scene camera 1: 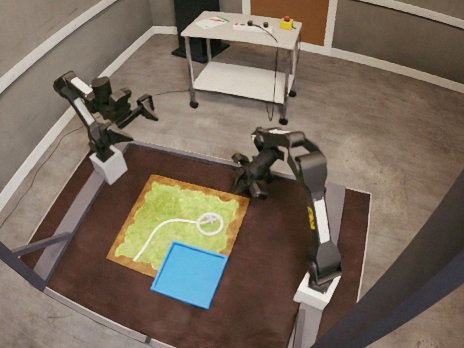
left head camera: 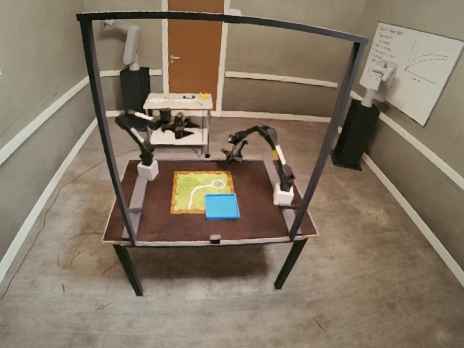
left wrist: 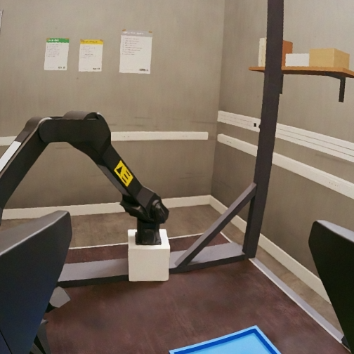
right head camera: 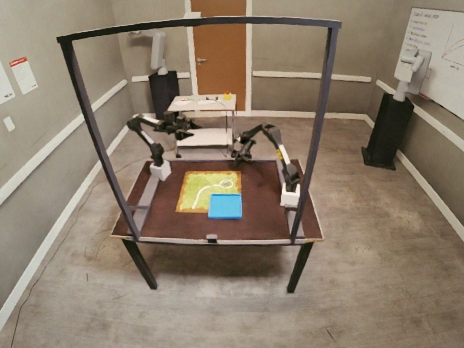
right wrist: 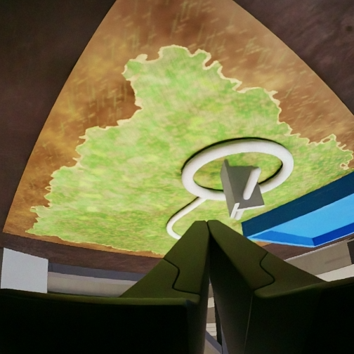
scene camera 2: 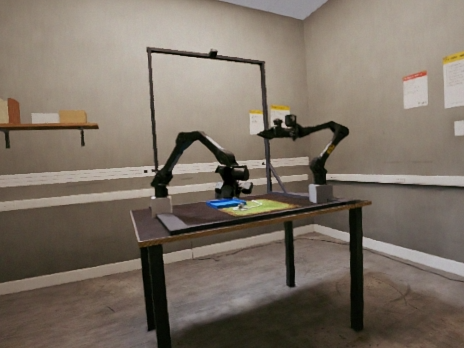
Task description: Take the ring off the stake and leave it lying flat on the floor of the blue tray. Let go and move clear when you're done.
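Places are measured from the left arm's base along level axes (x ahead, y left, z up), in centimetres.
Pixels of known places: left gripper, fingertip midpoint: (scene camera 1: 145,129) (left head camera: 197,129) (right head camera: 198,130) (scene camera 2: 258,133); right gripper, fingertip midpoint: (scene camera 1: 233,193) (left head camera: 225,166) (right head camera: 234,166) (scene camera 2: 239,198); left arm's base, origin of the base link: (scene camera 1: 105,154) (left head camera: 147,163) (right head camera: 159,163) (scene camera 2: 320,184); right arm's base, origin of the base link: (scene camera 1: 320,282) (left head camera: 284,188) (right head camera: 291,189) (scene camera 2: 161,197).
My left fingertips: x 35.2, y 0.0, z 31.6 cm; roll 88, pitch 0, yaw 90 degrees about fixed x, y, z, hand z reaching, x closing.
Observation:
For each thing: its top centre in the pictures, then the offset to it from my left fingertips. "*": a spot on its surface instead. Level surfaces: height alone.
- white ring, surface spot: (scene camera 1: 222,225) * dy +8.0, dx +17.1, dz -40.9 cm
- blue tray, middle of its top: (scene camera 1: 189,272) (left head camera: 221,204) (right head camera: 225,204) (scene camera 2: 225,201) dy -13.0, dx +20.4, dz -39.7 cm
- brown mat, its level: dz -41.7 cm
The white ring (scene camera 1: 222,225) (right wrist: 240,146) lies around the small grey stake (right wrist: 242,186) at the right part of the green mat, low against the mat. A thin white curved strand runs up to the ring. The blue tray (left head camera: 222,206) (right head camera: 225,206) (scene camera 1: 190,275) stands in front of the ring, with no ring on its floor. My right gripper (right wrist: 205,231) (scene camera 1: 239,191) is shut with nothing between its fingertips; it hangs above the table behind the ring and is apart from it. My left gripper (left wrist: 195,230) (scene camera 1: 144,128) is open and empty, raised high at the back left in scene camera 1.
The green and brown mat (scene camera 1: 129,220) lies partly under or against the tray's back left corner. The frame's dark posts (left head camera: 102,130) (left head camera: 332,130) rise at both sides of the table. A white cart (scene camera 1: 240,82) stands on the floor behind the table.

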